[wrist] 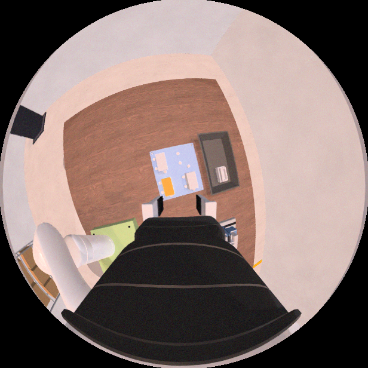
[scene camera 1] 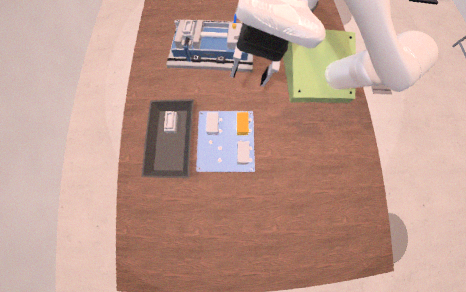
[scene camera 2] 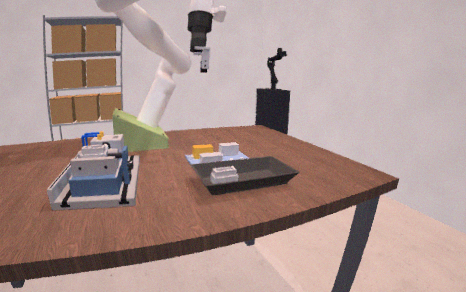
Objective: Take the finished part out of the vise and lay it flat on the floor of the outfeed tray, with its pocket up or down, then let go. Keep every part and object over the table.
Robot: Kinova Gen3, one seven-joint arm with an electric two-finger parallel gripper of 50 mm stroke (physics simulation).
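Frame: origin at the arm's base, x ahead, y left, z up, level; millimetres.
Seen in the pictures: gripper, fingertip midpoint: (scene camera 1: 248, 76) (scene camera 2: 204, 70); arm's base, link origin: (scene camera 1: 337, 75) (scene camera 2: 146, 123).
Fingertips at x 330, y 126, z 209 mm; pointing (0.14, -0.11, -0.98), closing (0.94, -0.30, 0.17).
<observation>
Pixels of each thing's top centre, then the offset from my fingertips to it. "*": a spot on its surface instead.
- vise, top centre: (scene camera 2: 99, 145) (scene camera 1: 210, 29) dz -182, dx +68, dy -319 mm
- pale part with a raised rim, top centre: (scene camera 2: 93, 146) (scene camera 1: 187, 25) dz -166, dx +140, dy -329 mm
- similar pale part, top centre: (scene camera 2: 224, 169) (scene camera 1: 168, 119) dz -234, dx +214, dy -32 mm
- light blue board, surface spot: (scene camera 1: 206, 165) * dz -273, dx +115, dy +109 mm
- orange block, top centre: (scene camera 1: 242, 121) (scene camera 2: 202, 146) dz -237, dx -3, dy -1 mm
The vise (scene camera 1: 215, 48) (scene camera 2: 95, 186) has a blue body on a grey base; part of it shows in the wrist view (wrist: 231, 231). A pale part with a raised rim (scene camera 1: 188, 26) (scene camera 2: 94, 150) sits between jaws at the vise's left end in scene camera 1. The dark outfeed tray (scene camera 1: 149, 145) (scene camera 2: 250, 185) (wrist: 206, 164) holds a similar pale part (scene camera 1: 170, 121) (scene camera 2: 224, 174) (wrist: 222, 174) near one end. My gripper (scene camera 1: 249, 78) (scene camera 2: 203, 70) (wrist: 179, 202) is open and empty, high above the table, apart from vise and tray. The arm hides the vise's right end in scene camera 1.
A light blue board (scene camera 1: 206, 165) (wrist: 173, 172) beside the tray carries two white blocks and an orange block (scene camera 1: 242, 123) (scene camera 2: 202, 151) (wrist: 168, 186). The green arm base (scene camera 1: 315, 65) (scene camera 2: 137, 137) stands right of the vise in scene camera 1. Blue loops (scene camera 2: 90, 137) rise behind the vise.
</observation>
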